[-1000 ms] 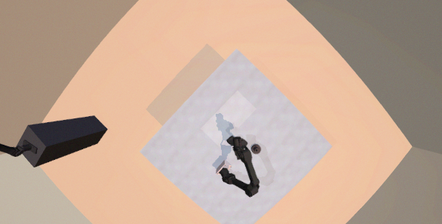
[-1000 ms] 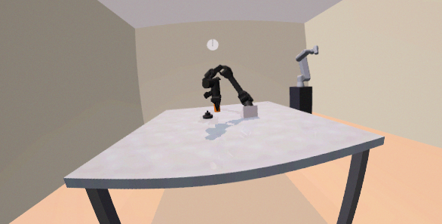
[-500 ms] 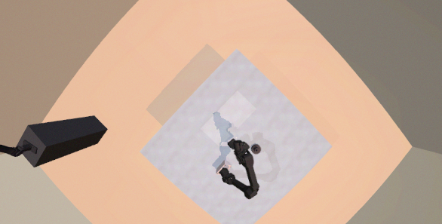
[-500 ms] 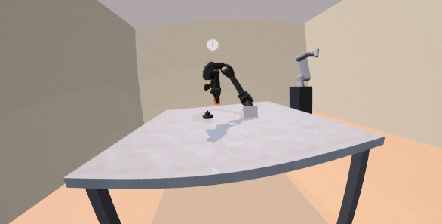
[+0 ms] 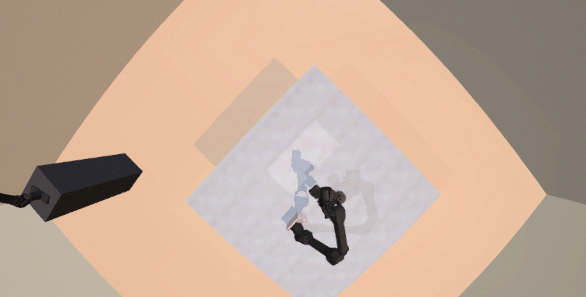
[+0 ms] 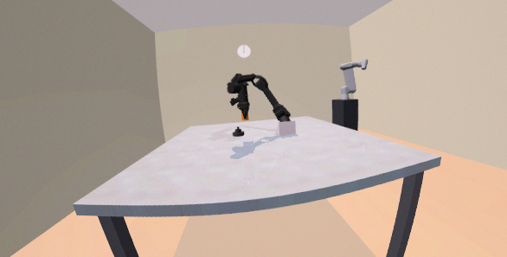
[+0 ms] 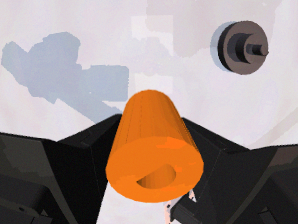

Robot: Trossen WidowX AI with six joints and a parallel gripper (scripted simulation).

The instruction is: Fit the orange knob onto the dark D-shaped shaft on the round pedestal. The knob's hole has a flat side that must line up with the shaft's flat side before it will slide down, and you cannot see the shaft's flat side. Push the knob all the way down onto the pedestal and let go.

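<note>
My gripper tip is now 150 mm to the left of the round dark pedestal, 110 mm above it and 50 mm short of it. The rest, counted from my gripper tip: orange knob 20 mm above.
</note>
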